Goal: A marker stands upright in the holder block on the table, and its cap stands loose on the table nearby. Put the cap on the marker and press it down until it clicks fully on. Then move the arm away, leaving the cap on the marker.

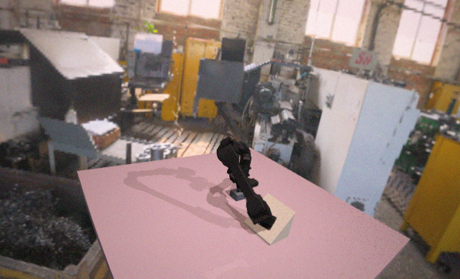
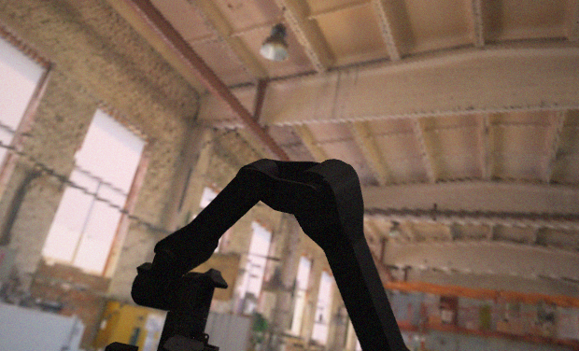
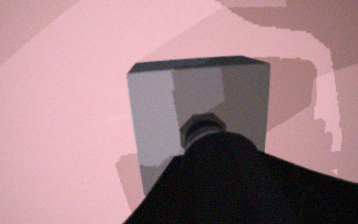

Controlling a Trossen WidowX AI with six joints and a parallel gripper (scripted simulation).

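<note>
Now: gripper tip 20 mm above the holder block and 10 mm to the right of it. Round my gripper tip: cap: 50 mm above, 10 mm to the left.
</note>
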